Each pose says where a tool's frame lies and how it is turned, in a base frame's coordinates. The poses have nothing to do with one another.
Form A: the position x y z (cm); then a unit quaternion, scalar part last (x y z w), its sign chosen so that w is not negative.
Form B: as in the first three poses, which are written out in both.
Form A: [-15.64, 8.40, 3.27, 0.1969, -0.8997, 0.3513, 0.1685]
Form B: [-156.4, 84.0, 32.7, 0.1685, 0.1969, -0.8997, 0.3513]
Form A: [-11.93, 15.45, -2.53, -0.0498, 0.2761, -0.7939, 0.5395]
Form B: [-119.3, 154.5, -25.3, 0.5395, -0.0498, 0.2761, -0.7939]
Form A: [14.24, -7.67, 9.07, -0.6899, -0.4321, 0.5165, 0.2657]
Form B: [142.4, -76.7, 90.7, 0.2657, -0.6899, -0.4321, 0.5165]
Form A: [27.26, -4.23, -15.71, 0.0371, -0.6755, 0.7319, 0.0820]
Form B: [272.6, -42.3, -157.1, 0.0820, 0.0371, -0.6755, 0.7319]
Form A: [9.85, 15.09, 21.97, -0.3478, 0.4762, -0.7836, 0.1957]
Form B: [98.5, 150.9, 219.7, 0.1957, -0.3478, 0.4762, -0.7836]
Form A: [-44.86, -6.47, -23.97, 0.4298, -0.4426, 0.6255, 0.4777]
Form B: [-448.6, -64.7, -239.7, 0.4777, 0.4298, -0.4426, 0.6255]
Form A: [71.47, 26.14, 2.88, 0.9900, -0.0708, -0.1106, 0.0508]
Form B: [714.7, 261.4, 28.8, 0.0508, 0.9900, -0.0708, -0.1106]
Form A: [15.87, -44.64, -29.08, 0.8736, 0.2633, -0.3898, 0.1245]
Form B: [158.7, -446.4, -290.8, 0.1245, 0.8736, 0.2633, -0.3898]
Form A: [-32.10, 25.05, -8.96, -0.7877, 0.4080, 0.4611, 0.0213]
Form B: [-321.0, 250.5, -89.6, 0.0213, -0.7877, 0.4080, 0.4611]
